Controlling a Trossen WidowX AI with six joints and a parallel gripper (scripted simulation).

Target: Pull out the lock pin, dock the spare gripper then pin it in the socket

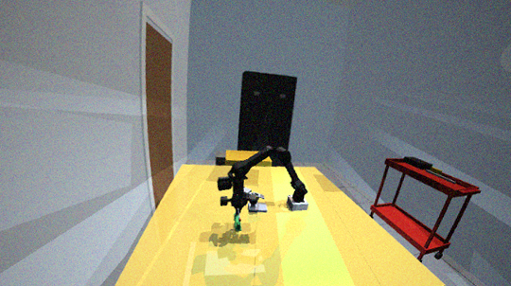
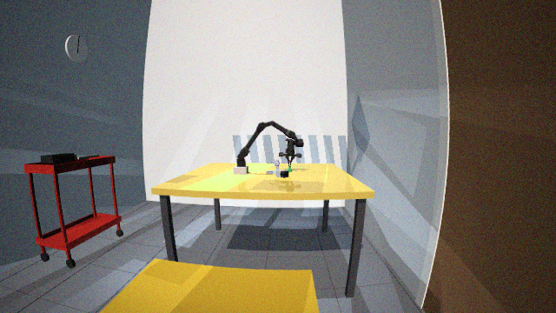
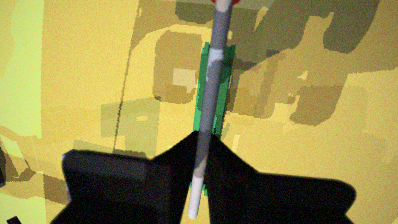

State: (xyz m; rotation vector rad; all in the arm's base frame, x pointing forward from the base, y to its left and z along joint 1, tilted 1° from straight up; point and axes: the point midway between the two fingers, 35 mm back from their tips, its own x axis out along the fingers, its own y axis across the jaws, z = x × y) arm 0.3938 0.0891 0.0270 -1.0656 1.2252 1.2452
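The green bracket is 20 mm below my gripper tip. From my gripper tip the other things lie so: spare gripper 90 mm behind, 260 mm to the right, 30 mm below; then mount 120 mm behind, 100 mm to the right.
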